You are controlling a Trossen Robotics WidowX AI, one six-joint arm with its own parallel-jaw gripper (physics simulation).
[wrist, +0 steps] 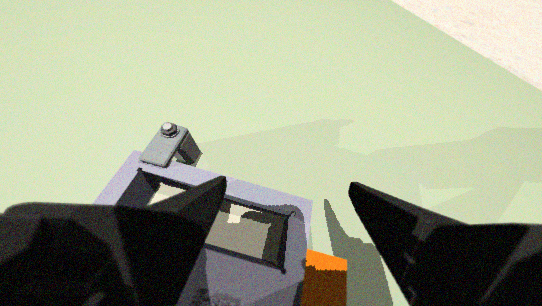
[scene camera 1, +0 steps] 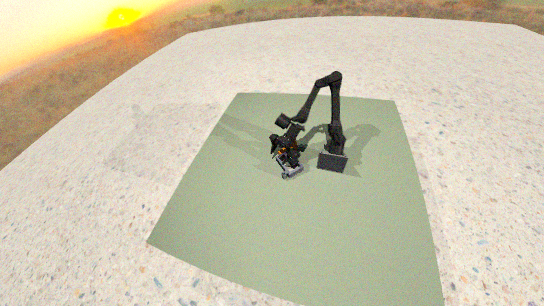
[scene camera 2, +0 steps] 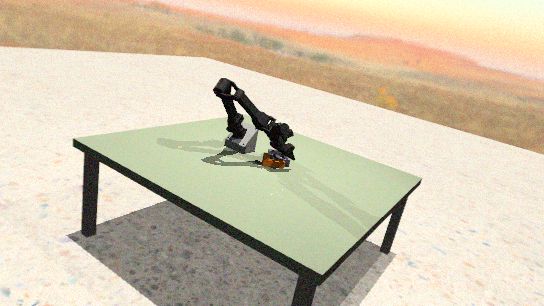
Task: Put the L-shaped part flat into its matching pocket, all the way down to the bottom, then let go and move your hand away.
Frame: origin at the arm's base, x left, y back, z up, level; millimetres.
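Seen in the pictures: gripper, fingertip midpoint: (wrist: 287, 184) (scene camera 1: 276, 158) (scene camera 2: 290, 157); arm's base at its link origin: (scene camera 1: 335, 153) (scene camera 2: 239, 133).
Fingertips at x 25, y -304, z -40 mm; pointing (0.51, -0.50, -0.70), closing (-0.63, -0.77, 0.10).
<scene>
Offsets run from my fingertips to a thing's top centre. "spot": to the spot under its first point. Level surfaces: height alone.
The lavender-grey fixture {dx +6, dy +68, dz +5 mm} (scene camera 1: 296, 171) (wrist: 260, 195) sits on the green table top. Its dark-walled pocket {spot: dx -9, dy +45, dz -38 mm} (wrist: 242, 237) shows a beige-grey floor with a pale lit patch. My gripper (wrist: 287, 184) is open, with nothing between the fingers. In the wrist view the left finger crosses the pocket and hides part of it; the right finger lies beyond the fixture's right side. An orange block {dx -86, dy +47, dz +16 mm} (scene camera 2: 274, 160) (wrist: 325, 285) stands against that side, partly cut off in the wrist view. I cannot tell whether it is the L-shaped part, nor make out that part elsewhere.
A grey clamp {spot: dx +78, dy +58, dz -2 mm} (wrist: 162, 145) with a bolt sits at the fixture's far left corner. The arm's base (scene camera 1: 332, 162) (scene camera 2: 241, 141) stands close beside the fixture. The green table top {dz -44 mm} (scene camera 1: 300, 240) (scene camera 2: 210, 175) carries shadows of the arm.
</scene>
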